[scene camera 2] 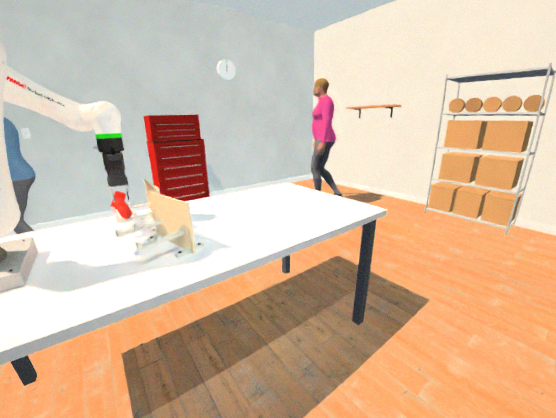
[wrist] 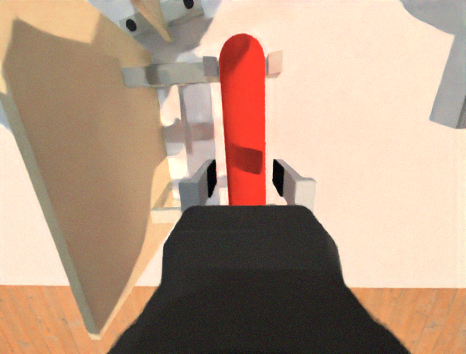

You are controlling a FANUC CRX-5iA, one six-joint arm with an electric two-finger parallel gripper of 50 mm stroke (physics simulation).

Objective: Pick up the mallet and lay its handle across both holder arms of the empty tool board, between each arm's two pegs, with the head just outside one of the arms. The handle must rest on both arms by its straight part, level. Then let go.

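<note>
The red mallet shows its head at the tool boards in the scene view. In the wrist view its straight red handle lies over a pale holder arm, its rounded end between two pegs. Another arm shows lower left, partly hidden by the gripper. My gripper is open and empty, with one finger on each side of the handle in the wrist view; their exact height relative to it is unclear. The head is hidden in the wrist view. A tan upright board stands left of the handle.
In the scene view, a tan board stands in front, with another upright piece behind it. A bolted foot shows at the top of the wrist view. The white table ends at its back edge below the boards in the wrist view.
</note>
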